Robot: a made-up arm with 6 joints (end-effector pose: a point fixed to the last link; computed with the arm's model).
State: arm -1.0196 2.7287 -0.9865 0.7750 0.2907 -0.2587
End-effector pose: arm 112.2 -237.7 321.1 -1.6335 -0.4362 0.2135
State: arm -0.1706 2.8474 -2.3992 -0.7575 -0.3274 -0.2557
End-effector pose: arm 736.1 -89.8 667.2 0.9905 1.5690 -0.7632
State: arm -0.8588 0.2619 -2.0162 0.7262 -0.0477 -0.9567
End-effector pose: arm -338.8 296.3 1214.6 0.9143 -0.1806 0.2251
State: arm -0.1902 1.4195 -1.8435 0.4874 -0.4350 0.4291
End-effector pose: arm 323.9 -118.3 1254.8 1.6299 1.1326 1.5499
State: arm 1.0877 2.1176 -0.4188 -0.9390 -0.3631 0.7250
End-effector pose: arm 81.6 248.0 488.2 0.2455 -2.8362 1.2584
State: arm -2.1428 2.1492 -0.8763 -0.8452 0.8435 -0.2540
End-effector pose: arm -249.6 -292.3 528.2 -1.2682 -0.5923 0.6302
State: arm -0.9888 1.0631 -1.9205 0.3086 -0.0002 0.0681
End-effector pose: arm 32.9 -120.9 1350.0 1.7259 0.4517 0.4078
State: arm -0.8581 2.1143 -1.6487 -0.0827 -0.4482 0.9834
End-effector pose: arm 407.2 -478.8 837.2 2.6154 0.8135 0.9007
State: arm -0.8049 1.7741 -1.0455 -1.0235 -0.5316 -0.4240
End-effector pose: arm 400.3 -303.2 813.4 1.0267 1.4823 -1.2940
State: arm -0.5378 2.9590 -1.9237 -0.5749 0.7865 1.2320
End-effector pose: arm 429.9 -297.1 342.3 -2.1091 -0.3899 0.8348
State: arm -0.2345 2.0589 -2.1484 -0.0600 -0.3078 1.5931
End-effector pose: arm 589.2 -129.4 1069.1 -1.8222 -1.4427 -1.9520
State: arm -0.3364 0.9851 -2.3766 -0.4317 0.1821 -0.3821
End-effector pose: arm -142.7 34.9 1409.5 1.2965 0.1576 -0.0864
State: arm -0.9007 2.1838 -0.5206 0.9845 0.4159 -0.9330
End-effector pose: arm 113.2 -179.7 459.0 -1.5265 -1.1131 0.3513
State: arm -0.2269 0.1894 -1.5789 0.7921 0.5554 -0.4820
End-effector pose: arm -227.6 41.5 1221.2 1.0862 1.2516 0.7399
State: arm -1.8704 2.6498 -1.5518 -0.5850 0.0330 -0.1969
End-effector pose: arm -174.7 -561.9 449.3 -2.2223 -0.6112 1.0396
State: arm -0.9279 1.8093 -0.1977 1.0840 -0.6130 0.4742
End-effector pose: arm 31.7 -183.9 559.5 -2.5618 0.6773 -0.2372
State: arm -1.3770 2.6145 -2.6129 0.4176 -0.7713 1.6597
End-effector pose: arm 104.1 -681.2 927.7 1.3018 0.1682 1.9012
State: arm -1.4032 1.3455 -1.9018 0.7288 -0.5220 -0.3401
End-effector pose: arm -42.2 -278.3 1286.1 1.6840 -0.3047 0.1686
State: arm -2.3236 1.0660 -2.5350 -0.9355 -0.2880 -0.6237
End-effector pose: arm 176.9 103.5 1397.3 -0.0398 -1.3041 -2.2630
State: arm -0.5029 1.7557 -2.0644 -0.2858 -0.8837 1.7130
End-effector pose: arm 394.6 -170.1 1232.8 1.0390 1.4877 1.8563
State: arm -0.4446 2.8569 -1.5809 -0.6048 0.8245 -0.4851
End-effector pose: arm 407.7 -244.5 325.0 -0.4041 -1.7810 1.7740
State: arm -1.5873 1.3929 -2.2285 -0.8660 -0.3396 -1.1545
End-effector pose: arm 69.1 -162.2 1385.1 0.3965 -0.7475 -2.2723
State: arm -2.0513 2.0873 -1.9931 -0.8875 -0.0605 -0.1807
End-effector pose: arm -270.4 -571.2 998.9 2.2253 -0.1288 -2.1007
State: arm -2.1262 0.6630 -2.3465 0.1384 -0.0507 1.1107
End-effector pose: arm 166.9 287.3 1331.2 0.9415 0.2597 0.1979
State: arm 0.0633 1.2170 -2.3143 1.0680 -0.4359 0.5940
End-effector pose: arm 84.7 -61.6 1388.1 0.6140 1.1439 2.7467
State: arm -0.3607 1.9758 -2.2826 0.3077 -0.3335 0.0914
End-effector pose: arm 481.3 -234.2 1172.7 1.8166 1.0307 0.7637
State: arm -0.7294 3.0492 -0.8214 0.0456 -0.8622 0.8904
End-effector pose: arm 134.5 -144.2 261.9 -2.2367 -0.3967 0.0936
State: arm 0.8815 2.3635 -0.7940 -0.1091 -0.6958 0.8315
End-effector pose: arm 256.8 304.2 463.2 -1.1504 -2.4589 0.3502
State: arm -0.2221 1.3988 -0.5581 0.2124 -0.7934 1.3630
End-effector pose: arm 350.6 -98.9 793.9 -2.1821 -1.0479 -1.5200
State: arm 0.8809 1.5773 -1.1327 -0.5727 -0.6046 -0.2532
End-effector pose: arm 274.0 383.9 965.8 0.2114 1.8179 0.3386
